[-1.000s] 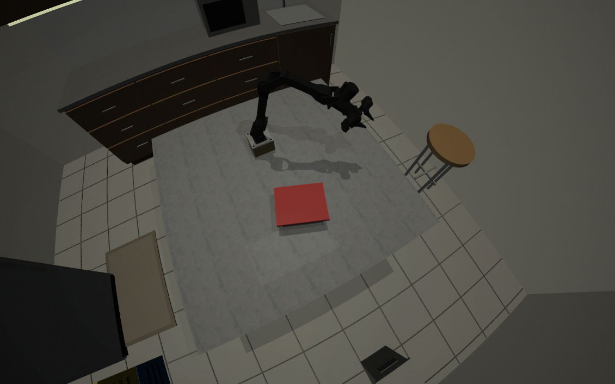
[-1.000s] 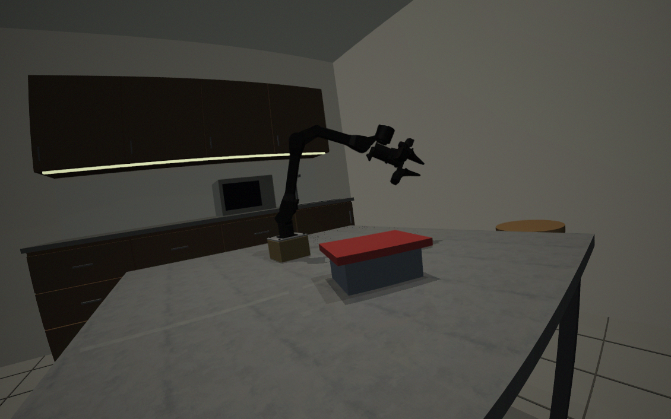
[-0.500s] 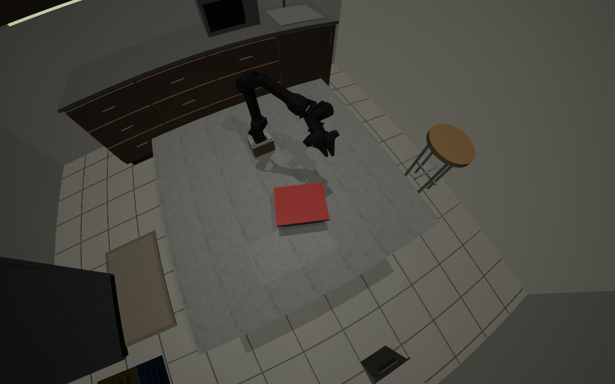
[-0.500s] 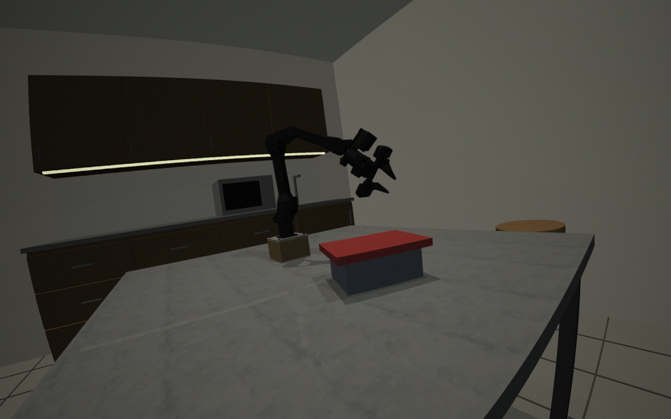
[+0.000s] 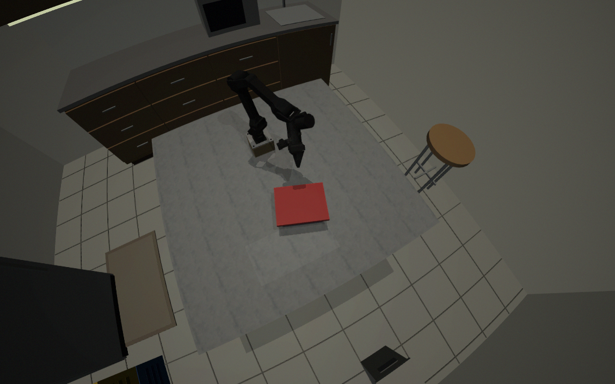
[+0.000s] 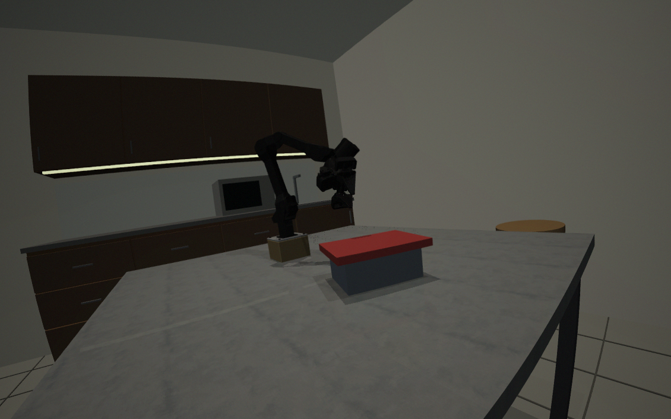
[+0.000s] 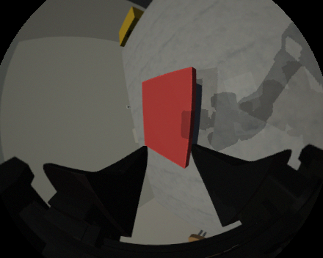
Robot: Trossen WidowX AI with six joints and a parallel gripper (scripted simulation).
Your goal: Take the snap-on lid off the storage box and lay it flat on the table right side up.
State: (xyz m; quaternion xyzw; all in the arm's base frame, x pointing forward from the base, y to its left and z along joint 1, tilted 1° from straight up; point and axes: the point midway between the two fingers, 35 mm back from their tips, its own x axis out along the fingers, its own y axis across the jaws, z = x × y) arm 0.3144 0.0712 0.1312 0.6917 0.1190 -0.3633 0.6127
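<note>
My gripper tip is 120 mm short of the red lid, 50 mm to the left of it and 110 mm above it. Round my gripper tip: storage box (120 mm ahead, 50 mm to the right, 150 mm below).
</note>
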